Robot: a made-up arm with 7 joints. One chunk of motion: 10 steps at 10 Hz.
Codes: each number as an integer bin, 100 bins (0 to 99) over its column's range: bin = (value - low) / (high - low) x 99, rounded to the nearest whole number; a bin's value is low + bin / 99 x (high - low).
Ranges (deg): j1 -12..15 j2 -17..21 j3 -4..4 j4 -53..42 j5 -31..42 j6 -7..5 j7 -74..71
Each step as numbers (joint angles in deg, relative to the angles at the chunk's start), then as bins.
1 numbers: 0.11 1.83 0.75 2.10 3.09 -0.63 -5.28
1 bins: 44 49 59 57 46 53 47
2 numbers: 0.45 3.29 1.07 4.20 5.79 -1.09 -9.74
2 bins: 46 53 63 60 50 49 44
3 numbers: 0.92 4.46 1.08 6.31 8.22 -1.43 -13.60
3 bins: 47 56 63 62 53 46 41
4 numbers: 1.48 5.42 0.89 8.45 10.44 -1.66 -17.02
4 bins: 49 58 61 64 56 44 39
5 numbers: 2.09 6.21 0.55 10.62 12.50 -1.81 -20.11
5 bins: 52 60 56 66 59 43 37
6 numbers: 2.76 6.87 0.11 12.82 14.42 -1.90 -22.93
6 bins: 54 62 51 69 62 42 35
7 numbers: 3.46 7.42 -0.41 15.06 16.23 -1.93 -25.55
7 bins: 57 64 44 71 64 42 33
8 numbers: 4.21 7.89 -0.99 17.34 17.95 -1.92 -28.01
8 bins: 59 65 37 73 66 42 31
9 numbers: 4.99 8.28 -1.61 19.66 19.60 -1.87 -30.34
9 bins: 62 66 30 76 69 42 30
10 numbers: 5.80 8.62 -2.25 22.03 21.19 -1.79 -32.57
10 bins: 65 67 22 78 71 43 28
